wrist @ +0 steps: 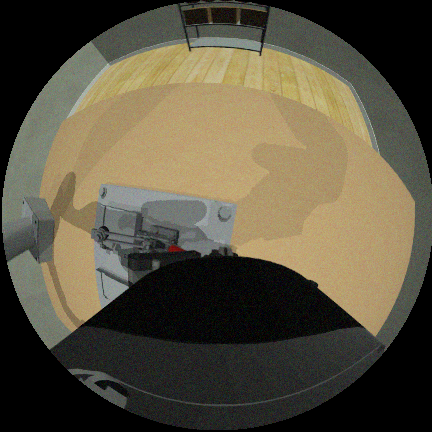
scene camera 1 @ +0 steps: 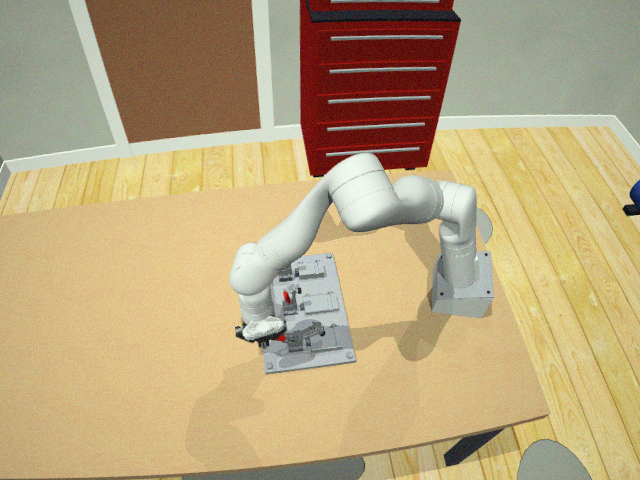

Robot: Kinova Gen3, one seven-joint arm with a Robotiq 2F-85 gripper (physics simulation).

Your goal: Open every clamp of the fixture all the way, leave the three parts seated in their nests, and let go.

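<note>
The grey fixture plate lies on the table. The near clamp points its arm toward the near part; its red handle shows beside the gripper. The middle clamp has a red handle and stands beside the middle part. The far clamp is partly covered by the arm, beside the far part. How far each clamp is open is unclear. My gripper is shut and empty at the plate's near left edge; its fingertips are hard to see in the wrist view.
The robot's base stands on the table to the right of the plate in the scene view. My forearm passes over the plate's far left corner. A red drawer cabinet stands beyond the table.
</note>
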